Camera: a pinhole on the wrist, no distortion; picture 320 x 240 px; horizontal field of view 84.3 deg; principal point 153.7 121.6 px. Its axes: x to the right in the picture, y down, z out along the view. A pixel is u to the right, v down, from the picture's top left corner.
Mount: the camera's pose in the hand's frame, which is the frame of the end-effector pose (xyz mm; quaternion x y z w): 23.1 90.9 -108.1 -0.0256 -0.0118 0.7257 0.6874
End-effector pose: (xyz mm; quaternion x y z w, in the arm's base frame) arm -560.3 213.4 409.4 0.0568 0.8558 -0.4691 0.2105
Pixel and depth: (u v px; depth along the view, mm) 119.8 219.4 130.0
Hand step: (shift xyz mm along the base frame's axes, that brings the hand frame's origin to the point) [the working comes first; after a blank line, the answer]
In the camera's frame: -24.9 71.9 130.0

73.7 25.8 -36.5
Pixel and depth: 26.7 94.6 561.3
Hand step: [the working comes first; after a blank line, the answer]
In the camera's frame: -403.3 -85.7 561.3

-35.4 -559.0 -29.4
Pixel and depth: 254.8 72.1 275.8
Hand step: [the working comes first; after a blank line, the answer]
In the camera's frame: 157.7 -77.2 275.8

57.9 -4.1 -311.7
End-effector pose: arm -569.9 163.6 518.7 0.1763 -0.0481 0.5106 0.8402
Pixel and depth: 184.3 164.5 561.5
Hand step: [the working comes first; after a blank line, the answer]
In the camera's frame: 97.2 136.3 561.5

-192.9 -198.2 422.2
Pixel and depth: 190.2 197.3 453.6
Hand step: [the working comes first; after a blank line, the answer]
In the camera's frame: 93.7 194.3 453.6

-220.9 -207.2 303.3
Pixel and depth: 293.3 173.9 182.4
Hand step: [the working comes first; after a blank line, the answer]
In the camera's frame: 144.1 54.0 182.4

-221.7 33.8 109.1
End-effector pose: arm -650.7 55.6 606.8 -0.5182 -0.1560 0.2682 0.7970
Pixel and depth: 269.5 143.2 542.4
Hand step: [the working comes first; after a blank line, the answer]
In the camera's frame: 355.3 66.3 542.4

-416.1 404.2 -233.3
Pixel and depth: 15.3 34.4 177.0
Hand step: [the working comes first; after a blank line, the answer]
In the camera's frame: -138.6 -87.3 177.0

57.8 107.6 64.3
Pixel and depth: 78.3 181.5 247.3
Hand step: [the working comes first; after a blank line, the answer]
In the camera's frame: -105.5 83.8 247.3

-123.0 56.7 71.8
